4 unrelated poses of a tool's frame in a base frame.
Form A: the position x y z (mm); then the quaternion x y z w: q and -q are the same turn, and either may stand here.
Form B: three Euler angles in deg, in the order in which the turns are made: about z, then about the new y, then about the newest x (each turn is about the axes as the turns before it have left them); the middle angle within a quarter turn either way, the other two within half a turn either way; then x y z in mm. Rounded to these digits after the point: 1 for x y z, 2 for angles.
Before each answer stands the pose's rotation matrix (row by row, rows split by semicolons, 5 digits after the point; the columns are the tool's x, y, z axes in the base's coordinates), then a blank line. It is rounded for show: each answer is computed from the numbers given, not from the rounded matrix.
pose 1, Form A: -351.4 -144.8 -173.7 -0.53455 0.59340 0.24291 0.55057
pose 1, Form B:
0.17774 -0.90188 0.39372; -0.36693 0.31050 0.87690; -0.91311 -0.30033 -0.27573

-64.15 65.94 -132.56 -351.4 -144.8 -173.7
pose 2, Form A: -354.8 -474.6 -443.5 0.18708 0.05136 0.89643 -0.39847
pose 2, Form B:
-0.61245 0.73362 0.29448; -0.69518 -0.67717 0.24117; 0.37634 -0.05701 0.92473

-131.38 -22.11 -3.53 -354.8 -474.6 -443.5
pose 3, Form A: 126.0 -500.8 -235.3 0.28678 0.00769 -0.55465 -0.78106
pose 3, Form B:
0.38460 -0.86202 -0.33014; 0.87085 0.22024 0.43946; -0.30611 -0.45652 0.83540

66.17 17.83 -28.66 126.0 -500.8 -235.3
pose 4, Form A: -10.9 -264.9 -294.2 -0.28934 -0.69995 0.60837 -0.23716
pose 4, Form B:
-0.72008 0.69360 -0.02005; 0.11648 0.09234 -0.98889; -0.68405 -0.71441 -0.14729

170.81 43.16 -101.65 -10.9 -264.9 -294.2
